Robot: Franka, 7 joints.
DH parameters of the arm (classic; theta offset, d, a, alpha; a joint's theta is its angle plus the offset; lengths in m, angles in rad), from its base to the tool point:
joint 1: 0 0.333 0 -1.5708
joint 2: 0 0 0 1.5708
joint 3: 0 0.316 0.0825 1.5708
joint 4: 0 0 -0.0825 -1.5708
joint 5: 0 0.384 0 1.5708
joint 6: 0 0 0.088 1.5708
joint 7: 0 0.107 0 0
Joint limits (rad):
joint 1: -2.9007..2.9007
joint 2: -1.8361..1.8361
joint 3: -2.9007..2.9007
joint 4: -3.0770..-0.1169
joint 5: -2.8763..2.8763
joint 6: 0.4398..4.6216
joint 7: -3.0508..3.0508
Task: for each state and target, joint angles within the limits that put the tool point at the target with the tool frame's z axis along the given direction. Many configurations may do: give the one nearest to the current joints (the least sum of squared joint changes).
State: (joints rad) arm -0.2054 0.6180 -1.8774 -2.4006 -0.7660 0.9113 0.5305
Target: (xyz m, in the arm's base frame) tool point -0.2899 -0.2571 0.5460 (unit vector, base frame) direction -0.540 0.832 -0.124
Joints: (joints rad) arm -0.0274 0.6761 -2.3115 -2.3717 -0.9620 1.6431 0.5305
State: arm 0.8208 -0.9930 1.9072 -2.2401 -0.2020 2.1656 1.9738
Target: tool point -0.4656 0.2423 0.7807 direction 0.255 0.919 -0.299
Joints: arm 0.9489 -0.8425 1.0886 -1.5506 -0.2006 2.0334 1.9738
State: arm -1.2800 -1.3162 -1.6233 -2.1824 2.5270 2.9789 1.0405
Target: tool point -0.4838 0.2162 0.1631 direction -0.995 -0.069 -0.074
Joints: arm -1.7696 -1.4268 -1.8573 -2.1170 2.3849 2.7878 1.0405
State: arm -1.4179 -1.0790 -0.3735 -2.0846 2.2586 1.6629 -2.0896
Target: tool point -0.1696 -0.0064 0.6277 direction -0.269 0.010 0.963
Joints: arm -2.1354 -1.8361 -0.5408 -2.9675 2.8288 2.1305 -2.0896
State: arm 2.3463 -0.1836 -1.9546 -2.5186 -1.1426 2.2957 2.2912
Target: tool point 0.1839 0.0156 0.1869 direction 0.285 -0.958 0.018
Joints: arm 2.1510 -0.1012 -1.5133 -3.0737 -1.2285 1.4328 2.2912
